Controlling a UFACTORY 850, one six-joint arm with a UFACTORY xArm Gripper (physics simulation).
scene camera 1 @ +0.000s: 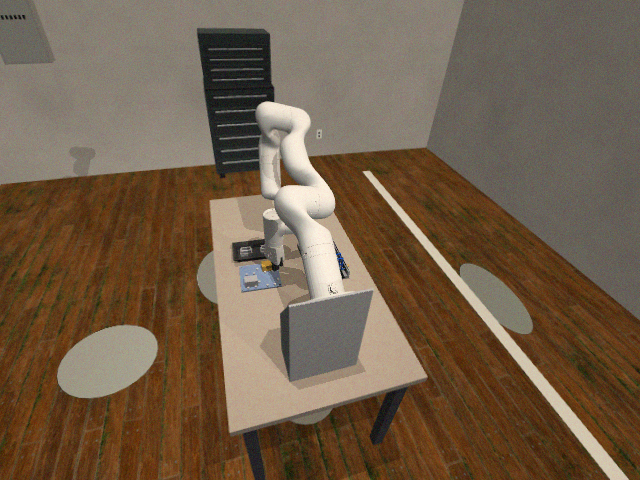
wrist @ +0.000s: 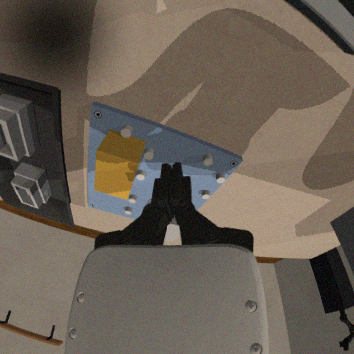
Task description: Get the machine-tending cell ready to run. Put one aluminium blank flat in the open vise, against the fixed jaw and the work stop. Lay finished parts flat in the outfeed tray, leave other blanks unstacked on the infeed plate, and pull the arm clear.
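My gripper (scene camera 1: pixel 277 267) (wrist: pixel 173 173) is shut and empty, its tips over the blue infeed plate (scene camera 1: pixel 256 270) (wrist: pixel 175 145). A yellow block (scene camera 1: pixel 266 266) (wrist: pixel 120 165) lies on the plate among short pins, apart from the fingertips. A grey block (scene camera 1: pixel 251 280) lies on the plate's near left part in the scene view; in the wrist view the fingers largely hide that area. The black outfeed tray (scene camera 1: pixel 235 252) (wrist: pixel 52 135) holds a larger grey pocketed part (wrist: pixel 20 125) and a smaller one (wrist: pixel 31 185). The vise cannot be made out clearly.
A blue-and-black item (scene camera 1: pixel 340 260) shows partly behind the arm at the table's right side. A large grey panel (scene camera 1: pixel 325 335) stands near the front of the table (scene camera 1: pixel 248 361). A dark drawer cabinet (scene camera 1: pixel 237 103) stands at the wall.
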